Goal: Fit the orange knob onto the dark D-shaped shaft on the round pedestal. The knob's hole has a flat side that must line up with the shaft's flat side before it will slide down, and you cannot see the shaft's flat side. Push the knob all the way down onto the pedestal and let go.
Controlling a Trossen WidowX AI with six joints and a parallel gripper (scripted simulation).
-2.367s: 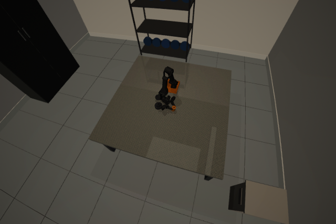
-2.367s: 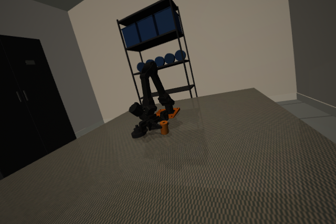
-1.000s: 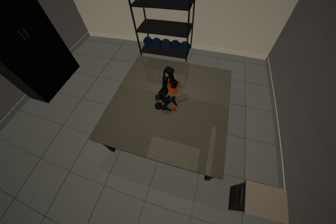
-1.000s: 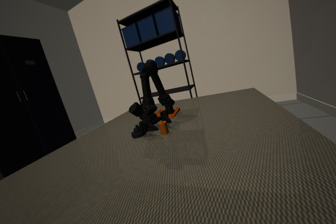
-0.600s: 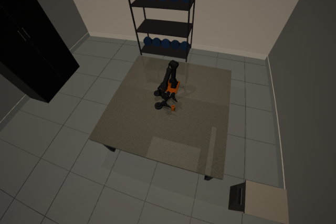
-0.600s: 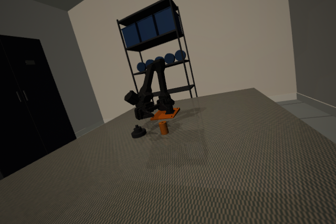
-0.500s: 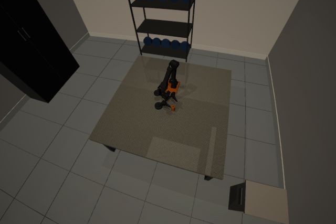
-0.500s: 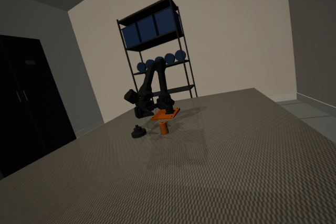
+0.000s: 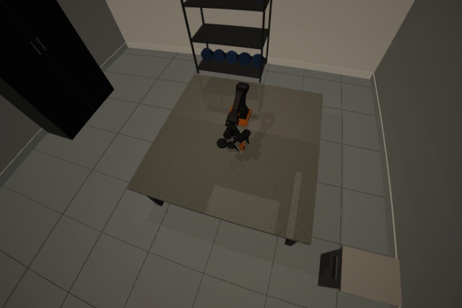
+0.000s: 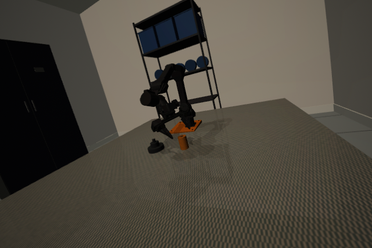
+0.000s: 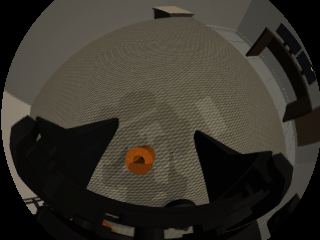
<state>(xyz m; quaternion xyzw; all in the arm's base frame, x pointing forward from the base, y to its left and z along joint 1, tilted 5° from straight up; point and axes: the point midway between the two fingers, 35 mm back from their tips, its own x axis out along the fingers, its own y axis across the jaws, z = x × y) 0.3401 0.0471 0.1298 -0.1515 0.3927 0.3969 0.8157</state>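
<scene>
Now: the orange knob 5 cm behind my gripper tip, 2 cm to the right of it and 6 cm below it. From my gripper tip the other things lie so: pedestal 6 cm behind, 19 cm to the right, 6 cm below.
</scene>
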